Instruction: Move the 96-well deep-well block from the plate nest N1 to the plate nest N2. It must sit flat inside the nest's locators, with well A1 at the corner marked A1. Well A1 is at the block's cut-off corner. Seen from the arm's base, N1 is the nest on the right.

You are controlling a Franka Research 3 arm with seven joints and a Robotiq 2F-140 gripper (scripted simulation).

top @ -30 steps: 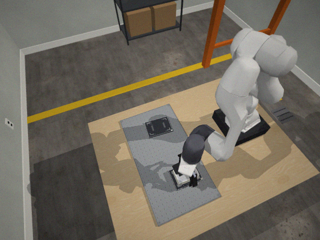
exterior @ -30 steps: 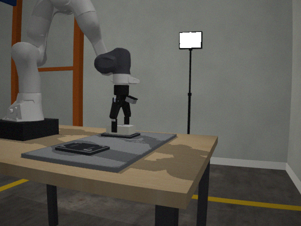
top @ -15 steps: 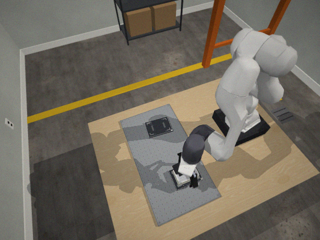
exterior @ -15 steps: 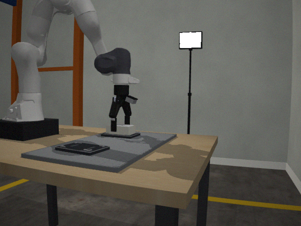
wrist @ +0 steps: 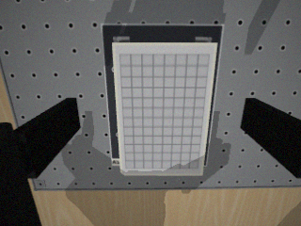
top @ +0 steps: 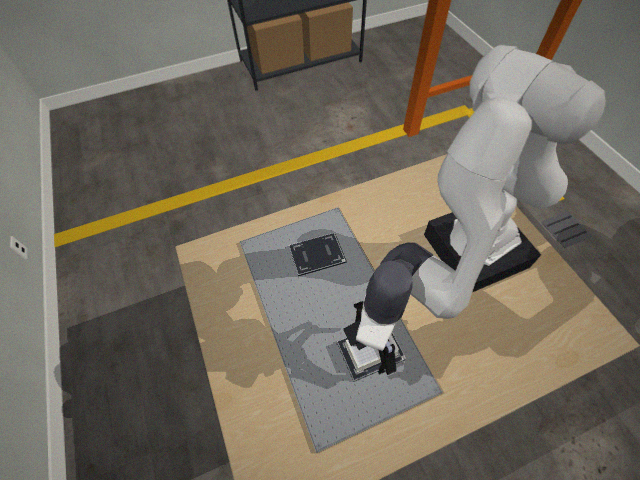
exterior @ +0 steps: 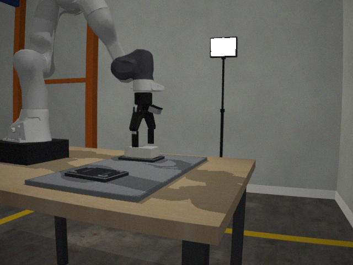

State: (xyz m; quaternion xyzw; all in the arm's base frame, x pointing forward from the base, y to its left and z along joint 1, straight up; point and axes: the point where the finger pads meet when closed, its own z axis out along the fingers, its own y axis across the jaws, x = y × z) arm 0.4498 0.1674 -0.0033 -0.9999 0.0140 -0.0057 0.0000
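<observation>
Right now my hand is 4 cm above the white 96-well deep-well block and 1 cm past it. Round my hand: A1 mark: 8 cm behind, 6 cm below, 5 cm to the left; then plate nest N2: 6 cm below, 1 cm behind; then plate nest N1: 37 cm to the right, 6 cm below, 1 cm ahead.
</observation>
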